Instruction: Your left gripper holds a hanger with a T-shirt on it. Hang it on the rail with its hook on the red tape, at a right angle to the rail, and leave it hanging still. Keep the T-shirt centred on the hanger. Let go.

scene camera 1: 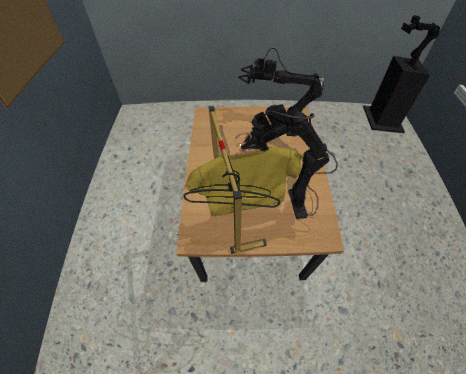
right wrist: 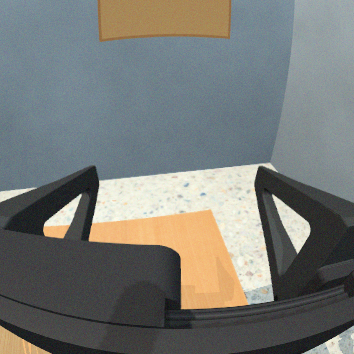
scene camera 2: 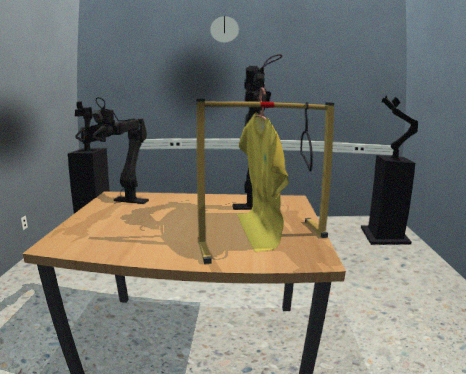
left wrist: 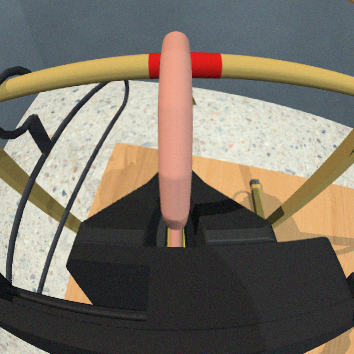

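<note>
My left gripper (scene camera 1: pixel 243 147) (left wrist: pixel 175 174) is shut on the pink hanger (scene camera 1: pixel 243 135) (scene camera 2: pixel 262 94) (left wrist: pixel 175 120). The yellow T-shirt (scene camera 1: pixel 265 170) (scene camera 2: pixel 265 160) hangs below it; its shoulders are partly hidden, so its centring is hard to tell. In scene camera 1 the hook is to the right of the red tape (scene camera 1: pixel 222 145) (scene camera 2: pixel 267 104) (left wrist: pixel 206 65) on the rail (scene camera 1: pixel 227 162) (scene camera 2: pixel 230 104) (left wrist: pixel 280 69), apart from it. In the left wrist view the upright hook overlaps the tape and its top shows above it. My right gripper (scene camera 1: pixel 242 75) (right wrist: pixel 176 174) is open and empty, away from the rail.
A black hanger (scene camera 1: pixel 265 202) (scene camera 2: pixel 306 120) (left wrist: pixel 39 134) hangs on the rail near its lower end in scene camera 1. The rail's posts (scene camera 1: pixel 238 225) (scene camera 2: pixel 201 170) stand on the wooden table (scene camera 1: pixel 205 240) (scene camera 2: pixel 65 250).
</note>
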